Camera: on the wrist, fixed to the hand. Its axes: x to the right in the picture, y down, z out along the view.
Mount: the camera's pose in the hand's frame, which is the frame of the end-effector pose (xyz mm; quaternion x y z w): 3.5 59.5 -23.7 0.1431 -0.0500 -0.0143 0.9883
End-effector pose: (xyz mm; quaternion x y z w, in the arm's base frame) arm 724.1 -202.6 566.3 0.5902 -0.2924 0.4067 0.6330
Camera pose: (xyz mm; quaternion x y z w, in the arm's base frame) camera 672.1 -180.3 596.5 0.6984 -0.2540 0.4053 0.5324
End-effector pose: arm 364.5 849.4 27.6 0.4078 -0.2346 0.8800 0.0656
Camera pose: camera 327.7 807.7 -4.4 0.4598 -0.1034 0.8820 0.0073
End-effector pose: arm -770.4 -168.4 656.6 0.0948 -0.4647 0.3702 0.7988
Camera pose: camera -793.9 -112.8 634.9 0.2332 -0.4449 0.4162 0.7580
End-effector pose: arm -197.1 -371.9 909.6 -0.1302 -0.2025 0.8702 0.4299
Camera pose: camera -231.1 -396.0 860.8 -0.0208 -0.0990 0.8894 0.4458
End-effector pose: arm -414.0 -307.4 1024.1 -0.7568 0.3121 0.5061 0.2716
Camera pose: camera -443.3 -364.5 1023.2 -0.6882 0.3565 0.4895 0.3996
